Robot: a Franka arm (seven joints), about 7 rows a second.
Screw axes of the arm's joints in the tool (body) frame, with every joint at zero. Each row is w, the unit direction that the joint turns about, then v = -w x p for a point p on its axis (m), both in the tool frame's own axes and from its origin. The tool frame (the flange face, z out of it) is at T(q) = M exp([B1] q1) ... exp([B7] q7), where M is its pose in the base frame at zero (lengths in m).
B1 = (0, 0, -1, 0, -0.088, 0)
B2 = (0, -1, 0, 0.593, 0, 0.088)
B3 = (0, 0, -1, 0, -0.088, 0)
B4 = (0, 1, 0, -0.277, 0, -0.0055)
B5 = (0, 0, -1, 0, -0.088, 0)
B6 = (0, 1, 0, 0.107, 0, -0.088)
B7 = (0, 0, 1, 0, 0, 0)
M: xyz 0.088 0 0.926 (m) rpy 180 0 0 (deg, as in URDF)
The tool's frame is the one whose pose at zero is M.
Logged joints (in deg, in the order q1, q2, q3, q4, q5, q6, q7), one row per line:
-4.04, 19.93, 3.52, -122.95, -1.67, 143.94, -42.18
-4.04, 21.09, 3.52, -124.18, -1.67, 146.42, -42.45
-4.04, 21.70, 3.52, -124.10, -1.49, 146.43, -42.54
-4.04, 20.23, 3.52, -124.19, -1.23, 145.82, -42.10
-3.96, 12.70, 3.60, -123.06, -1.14, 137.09, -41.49
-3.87, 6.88, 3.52, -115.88, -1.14, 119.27, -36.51
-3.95, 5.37, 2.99, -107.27, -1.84, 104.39, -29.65
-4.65, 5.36, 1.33, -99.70, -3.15, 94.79, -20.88
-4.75, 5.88, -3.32, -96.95, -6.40, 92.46, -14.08
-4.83, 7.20, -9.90, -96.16, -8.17, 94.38, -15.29
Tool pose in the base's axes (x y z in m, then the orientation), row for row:
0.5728, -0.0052, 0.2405, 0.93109, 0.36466, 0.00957, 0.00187
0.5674, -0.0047, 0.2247, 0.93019, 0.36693, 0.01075, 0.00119
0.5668, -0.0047, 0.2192, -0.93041, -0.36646, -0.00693, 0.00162
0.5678, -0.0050, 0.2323, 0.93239, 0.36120, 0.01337, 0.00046
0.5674, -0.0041, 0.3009, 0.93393, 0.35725, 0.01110, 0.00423
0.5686, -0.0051, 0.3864, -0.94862, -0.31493, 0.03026, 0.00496
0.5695, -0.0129, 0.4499, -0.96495, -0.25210, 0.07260, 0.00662
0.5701, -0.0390, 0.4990, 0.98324, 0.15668, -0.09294, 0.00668
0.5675, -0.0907, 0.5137, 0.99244, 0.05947, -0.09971, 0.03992
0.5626, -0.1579, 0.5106, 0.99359, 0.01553, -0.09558, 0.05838
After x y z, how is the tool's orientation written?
As a quaternion, x y z w.
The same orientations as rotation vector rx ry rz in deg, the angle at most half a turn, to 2 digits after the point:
167.40, 65.56, 1.72
167.31, 66.00, 1.93
-167.30, -65.89, -1.25
167.78, 65.00, 2.41
167.66, 64.13, 1.99
-170.21, -56.51, 5.43
-172.96, -45.19, 13.01
176.24, 28.08, -16.66
174.24, 10.44, -17.51
172.49, 2.70, -16.59

